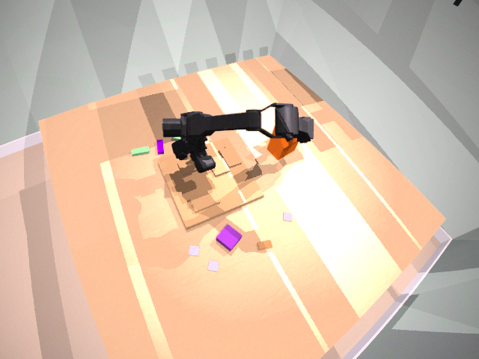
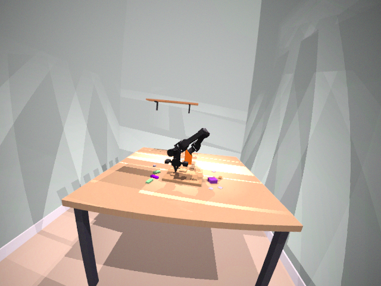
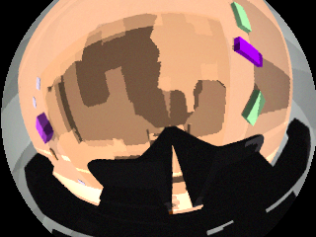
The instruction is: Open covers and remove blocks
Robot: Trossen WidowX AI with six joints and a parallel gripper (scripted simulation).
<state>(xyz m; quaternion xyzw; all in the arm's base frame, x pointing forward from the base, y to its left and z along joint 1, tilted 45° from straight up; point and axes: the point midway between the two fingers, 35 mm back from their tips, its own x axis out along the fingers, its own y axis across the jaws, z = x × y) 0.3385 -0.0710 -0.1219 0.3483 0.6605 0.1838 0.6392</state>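
Now: gripper tip 2 cm past the tan puzzle board, 8 cm to the right of it and 1 cm above it. Also, from my gripper tip: orange block 1 cm ahead, 38 cm to the left, 2 cm below; purple block 6 cm ahead, 16 cm to the right, 2 cm below; mint-green block 14 cm ahead, 19 cm to the right, 2 cm below.
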